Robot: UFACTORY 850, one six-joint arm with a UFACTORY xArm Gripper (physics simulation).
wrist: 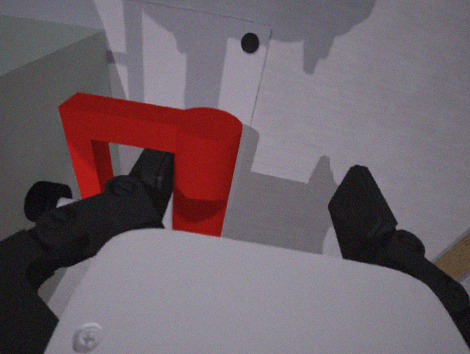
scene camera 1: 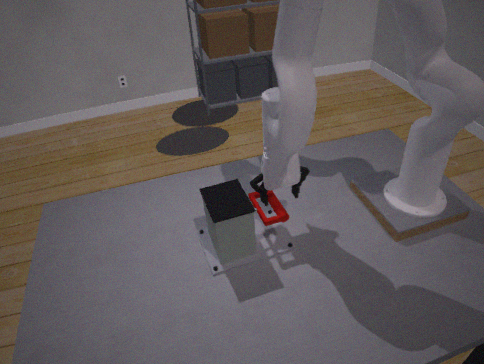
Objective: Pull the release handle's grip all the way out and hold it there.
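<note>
The release handle is a red rectangular loop with a thick round outer bar, its grip (scene camera 1: 277,219) (wrist: 207,160). It stands out from the side of a pale green box (scene camera 1: 232,240) (wrist: 45,120) with a black top. In the wrist view a black collar (wrist: 46,200) and a bit of light rod show between box and loop. My gripper (scene camera 1: 281,198) (wrist: 262,168) is open around the grip: one finger reaches into the loop's opening, close to the grip, and the other stands apart on the outer side. The lower part of the loop is hidden behind the gripper in the wrist view.
The box stands on a light base plate (scene camera 1: 208,256) (wrist: 235,75) with black bolts, on a grey mat (scene camera 1: 125,300). The arm's base sits on a wood-edged board (scene camera 1: 372,212) to the right. A metal shelf unit (scene camera 1: 235,103) with boxes stands behind.
</note>
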